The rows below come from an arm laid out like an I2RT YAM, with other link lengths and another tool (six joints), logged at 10 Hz.
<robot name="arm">
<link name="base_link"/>
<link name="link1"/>
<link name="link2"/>
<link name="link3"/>
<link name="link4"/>
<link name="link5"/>
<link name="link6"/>
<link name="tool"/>
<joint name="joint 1" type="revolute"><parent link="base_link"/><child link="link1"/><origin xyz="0 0 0.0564"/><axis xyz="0 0 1"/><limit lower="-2.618" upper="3.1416"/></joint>
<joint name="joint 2" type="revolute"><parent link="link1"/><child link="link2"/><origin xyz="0.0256 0.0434 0.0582"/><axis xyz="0 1 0"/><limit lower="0" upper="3.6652"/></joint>
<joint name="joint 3" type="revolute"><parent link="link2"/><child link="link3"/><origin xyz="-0.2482 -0.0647 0"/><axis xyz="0 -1 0"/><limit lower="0" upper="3.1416"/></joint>
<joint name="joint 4" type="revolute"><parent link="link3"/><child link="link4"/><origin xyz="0.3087 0.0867 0.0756"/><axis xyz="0 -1 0"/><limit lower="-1.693" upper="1.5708"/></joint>
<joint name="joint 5" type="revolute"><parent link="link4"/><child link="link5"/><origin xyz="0.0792 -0.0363 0.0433"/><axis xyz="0 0 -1"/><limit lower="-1.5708" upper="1.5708"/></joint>
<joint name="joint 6" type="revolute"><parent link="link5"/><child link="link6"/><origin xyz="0.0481 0 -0.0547"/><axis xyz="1 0 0"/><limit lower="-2.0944" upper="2.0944"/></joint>
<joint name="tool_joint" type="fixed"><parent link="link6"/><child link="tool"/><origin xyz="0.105 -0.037 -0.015" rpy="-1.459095 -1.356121 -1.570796"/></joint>
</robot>
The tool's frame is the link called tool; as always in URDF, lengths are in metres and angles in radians.
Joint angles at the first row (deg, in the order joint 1, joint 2, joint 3, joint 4, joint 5, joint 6):
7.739, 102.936, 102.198, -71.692, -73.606, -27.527
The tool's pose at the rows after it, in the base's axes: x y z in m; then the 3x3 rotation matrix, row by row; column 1 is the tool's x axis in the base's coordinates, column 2 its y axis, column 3 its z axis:
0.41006, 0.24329, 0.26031; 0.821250, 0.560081, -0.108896; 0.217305, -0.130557, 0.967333; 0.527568, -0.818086, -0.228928
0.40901, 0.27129, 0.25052; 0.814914, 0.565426, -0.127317; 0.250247, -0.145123, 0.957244; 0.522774, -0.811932, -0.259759
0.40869, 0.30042, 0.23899; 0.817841, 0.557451, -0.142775; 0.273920, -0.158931, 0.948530; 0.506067, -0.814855, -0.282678
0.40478, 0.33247, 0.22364; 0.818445, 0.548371, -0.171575; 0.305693, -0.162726, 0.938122; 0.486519, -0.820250, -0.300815
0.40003, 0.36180, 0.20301; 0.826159, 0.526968, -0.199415; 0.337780, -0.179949, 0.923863; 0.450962, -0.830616, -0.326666
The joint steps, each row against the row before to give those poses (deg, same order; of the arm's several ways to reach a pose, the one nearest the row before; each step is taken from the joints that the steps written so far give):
3.494, 0.029, -1.320, 7.422, 3.965, 6.437
4.023, 0.793, -0.424, 5.500, 2.882, 4.867
3.887, 1.801, 0.345, 5.047, 2.613, 5.161
4.042, 2.661, 0.777, 3.966, 2.094, 3.808
3.643, 3.577, 1.513, 2.413, 2.247, 3.119

